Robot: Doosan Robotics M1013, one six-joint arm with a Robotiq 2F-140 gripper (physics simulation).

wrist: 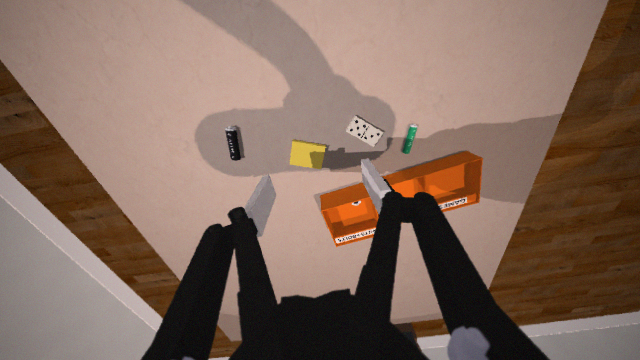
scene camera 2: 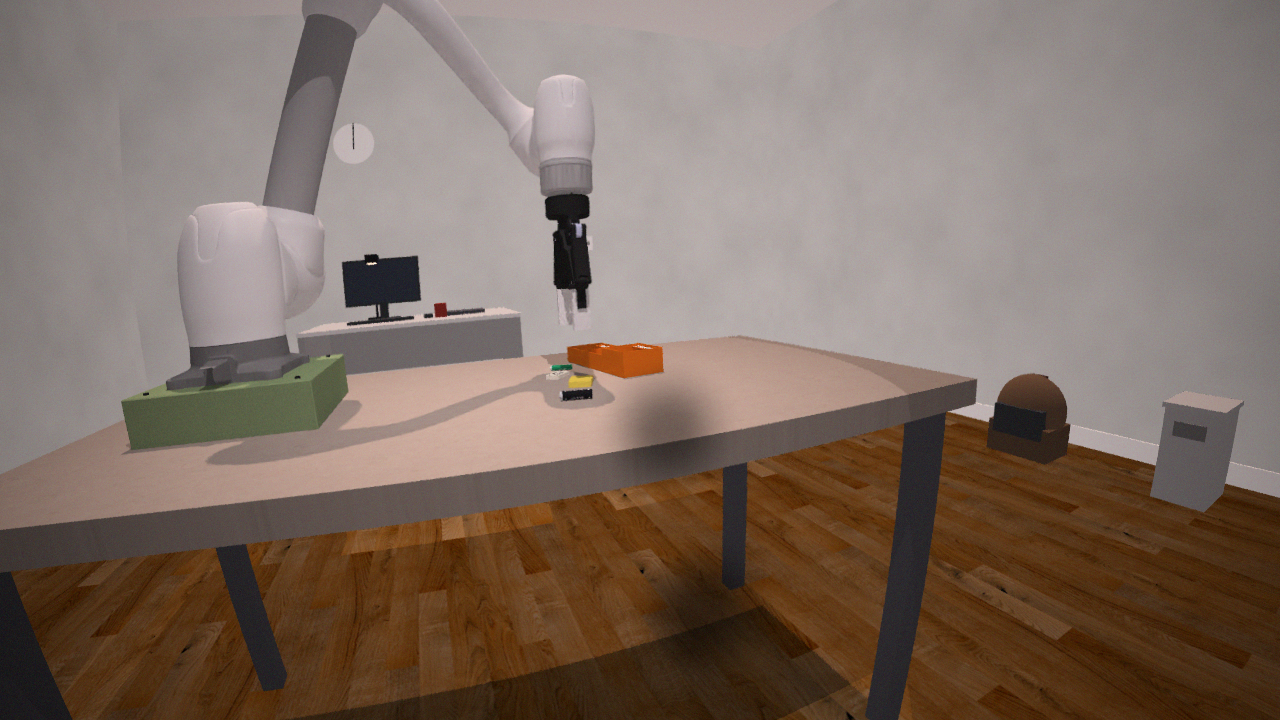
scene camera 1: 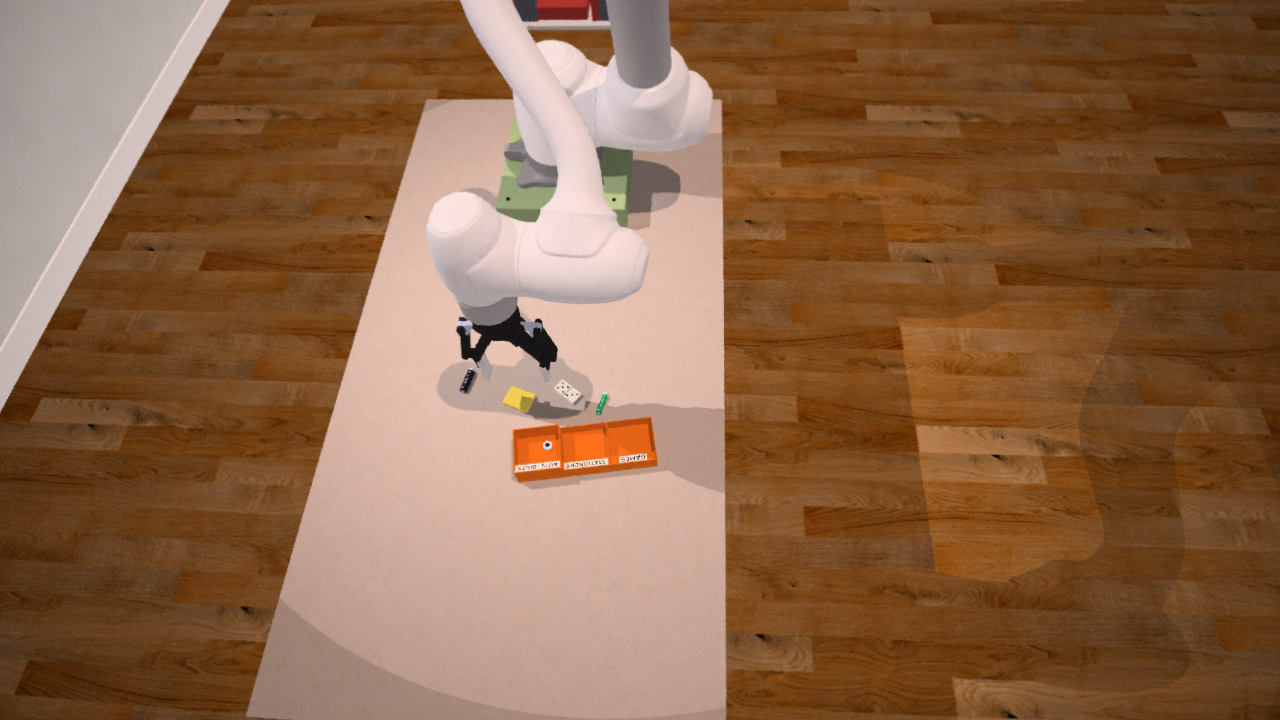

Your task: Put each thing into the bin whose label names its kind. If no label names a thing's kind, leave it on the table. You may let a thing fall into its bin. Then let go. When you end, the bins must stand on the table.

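Frame: origin at the arm's base, x ahead, y left, z up, level; centimetres.
Seen in the pictures: gripper, between the fingertips: (wrist: 316, 178) (scene camera 2: 573, 327) (scene camera 1: 518, 375); arm's base, origin of its link: (scene camera 2: 244, 374).
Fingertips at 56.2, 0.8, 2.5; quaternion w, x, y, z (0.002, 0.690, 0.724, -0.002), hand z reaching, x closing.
Note:
Offsets run from my fingertips to a thing's middle, as dx, dy, dz. Level surfaces: height alone.
An orange three-part bin tray {+9.9, +12.8, -7.4} (scene camera 2: 631, 360) stands on the table; its labels read nuts+bolts, stationery and games. A nut {+9.6, +5.7, -8.6} (scene camera 1: 546, 445) (wrist: 356, 203) lies in the nuts+bolts bin. A yellow pad {+0.4, -1.5, -9.2} (scene camera 1: 519, 399) (scene camera 2: 580, 381) (wrist: 306, 154), a white domino {-2.1, +7.5, -9.4} (scene camera 1: 568, 391) (wrist: 365, 130), a black battery {-2.9, -12.3, -9.0} (scene camera 1: 467, 380) (scene camera 2: 576, 394) (wrist: 232, 143) and a green battery {-0.1, +14.4, -9.2} (scene camera 1: 601, 403) (scene camera 2: 561, 368) (wrist: 410, 139) lie on the table. My gripper (scene camera 1: 516, 369) (scene camera 2: 573, 324) (wrist: 316, 178) is open and empty, high above the table, near the pad in scene camera 1; its right finger hides part of the tray in the wrist view.
The table {dz -9.7} (scene camera 1: 501, 582) (scene camera 2: 769, 394) carries the green robot base (scene camera 1: 519, 198) (scene camera 2: 232, 407) at its far end from the bins. The arm's shadow falls over the loose things. A desk with a monitor (scene camera 2: 381, 281) stands behind the table.

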